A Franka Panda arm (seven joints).
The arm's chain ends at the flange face. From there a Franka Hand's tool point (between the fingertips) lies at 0.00 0.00 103.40 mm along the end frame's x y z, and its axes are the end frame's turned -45 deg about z.
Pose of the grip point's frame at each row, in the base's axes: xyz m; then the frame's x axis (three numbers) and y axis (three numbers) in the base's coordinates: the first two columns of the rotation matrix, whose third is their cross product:
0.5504 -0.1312 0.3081 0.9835 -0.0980 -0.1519 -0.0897 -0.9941 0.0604
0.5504 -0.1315 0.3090 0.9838 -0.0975 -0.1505 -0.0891 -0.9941 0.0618
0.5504 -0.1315 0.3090 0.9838 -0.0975 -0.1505 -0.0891 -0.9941 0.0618
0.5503 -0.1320 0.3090 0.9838 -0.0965 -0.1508 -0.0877 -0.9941 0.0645
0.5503 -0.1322 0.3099 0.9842 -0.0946 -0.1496 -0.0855 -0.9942 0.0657
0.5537 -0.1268 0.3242 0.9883 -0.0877 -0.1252 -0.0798 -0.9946 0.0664
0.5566 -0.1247 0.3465 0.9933 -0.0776 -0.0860 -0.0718 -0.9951 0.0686
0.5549 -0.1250 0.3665 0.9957 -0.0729 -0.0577 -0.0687 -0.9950 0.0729
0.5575 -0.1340 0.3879 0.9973 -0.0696 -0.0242 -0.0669 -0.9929 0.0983
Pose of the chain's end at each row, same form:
0.5666 -0.1265 0.4101 0.6320 -0.7722 -0.0647 -0.7589 -0.6336 0.1501
0.5665 -0.1266 0.4110 0.6326 -0.7719 -0.0627 -0.7587 -0.6340 0.1501
0.5665 -0.1266 0.4110 0.6326 -0.7719 -0.0627 -0.7587 -0.6340 0.1501
0.5664 -0.1268 0.4110 0.6336 -0.7712 -0.0610 -0.7577 -0.6347 0.1522
0.5663 -0.1268 0.4119 0.6355 -0.7699 -0.0593 -0.7564 -0.6361 0.1522
0.5672 -0.1210 0.4266 0.6424 -0.7653 -0.0416 -0.7553 -0.6413 0.1355
0.5660 -0.1183 0.4493 0.6516 -0.7585 -0.0123 -0.7531 -0.6488 0.1093
0.5614 -0.1179 0.4695 0.6555 -0.7551 0.0107 -0.7526 -0.6520 0.0923
0.5607 -0.1240 0.4908 0.6579 -0.7513 0.0524 -0.7525 -0.6529 0.0866

